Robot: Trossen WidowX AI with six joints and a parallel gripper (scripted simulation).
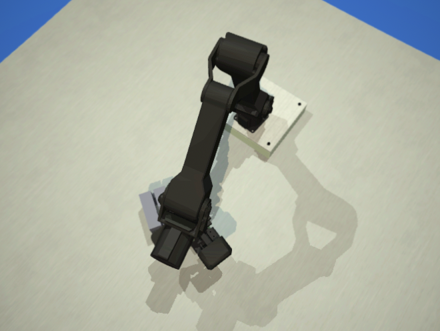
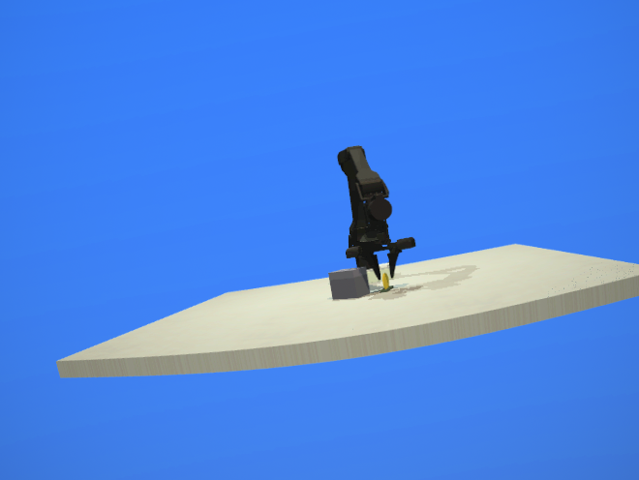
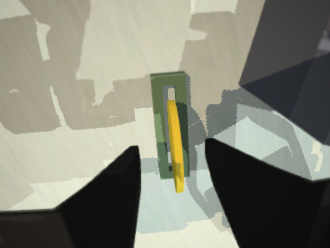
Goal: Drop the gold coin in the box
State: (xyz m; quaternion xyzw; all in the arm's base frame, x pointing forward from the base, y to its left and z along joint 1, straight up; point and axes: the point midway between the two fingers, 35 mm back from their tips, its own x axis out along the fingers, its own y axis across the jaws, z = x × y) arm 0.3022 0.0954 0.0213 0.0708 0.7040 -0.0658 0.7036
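The gold coin lies 1 cm below my gripper tip.
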